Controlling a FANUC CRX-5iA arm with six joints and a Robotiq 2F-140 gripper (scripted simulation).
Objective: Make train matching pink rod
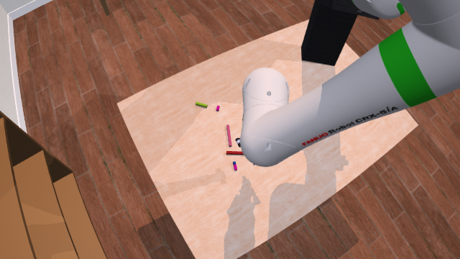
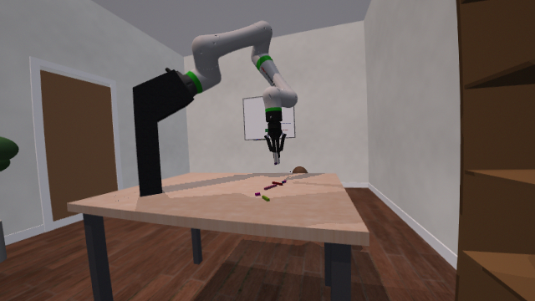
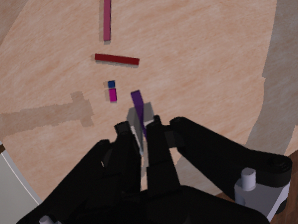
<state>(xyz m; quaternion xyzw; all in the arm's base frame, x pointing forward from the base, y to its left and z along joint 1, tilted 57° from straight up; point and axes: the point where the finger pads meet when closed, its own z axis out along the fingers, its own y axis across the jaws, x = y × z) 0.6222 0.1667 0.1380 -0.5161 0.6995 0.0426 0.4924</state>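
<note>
Now: the blue rod 130 mm below my hand, 40 mm to the right of it and 40 mm ahead of it. The rest, counted from my hand: red rod (130 mm below, 70 mm to the right, 20 mm ahead); then purple rod (30 mm below); then pink rod (150 mm to the right, 130 mm below, 10 mm ahead).
</note>
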